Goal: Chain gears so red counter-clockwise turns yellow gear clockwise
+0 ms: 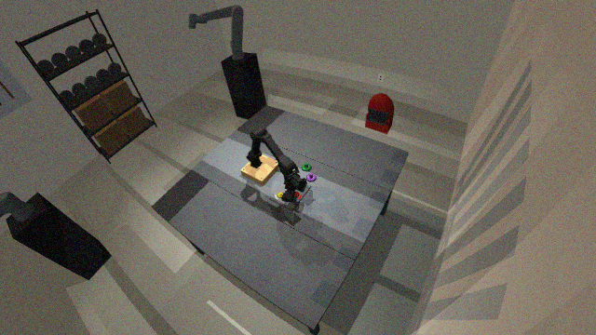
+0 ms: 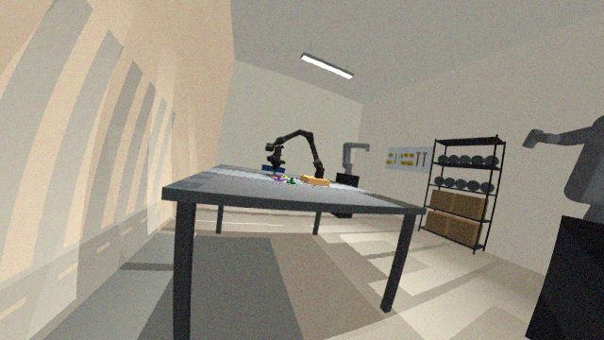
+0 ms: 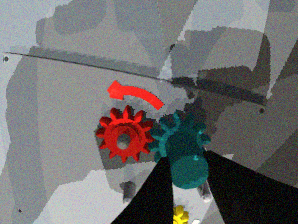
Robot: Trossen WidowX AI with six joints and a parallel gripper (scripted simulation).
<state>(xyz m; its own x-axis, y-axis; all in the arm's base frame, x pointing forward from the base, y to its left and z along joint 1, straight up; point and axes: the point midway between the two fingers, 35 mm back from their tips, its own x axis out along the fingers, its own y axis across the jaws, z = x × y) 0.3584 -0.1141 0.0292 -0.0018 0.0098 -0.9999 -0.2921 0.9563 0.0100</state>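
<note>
The teal gear lies 10 mm below my gripper tip. The rest, counted from my gripper tip: yellow gear 90 mm behind, 10 mm to the right, 30 mm below; then red gear 40 mm to the left, 30 mm below; then red arrow 20 mm ahead, 30 mm to the left, 40 mm below.
</note>
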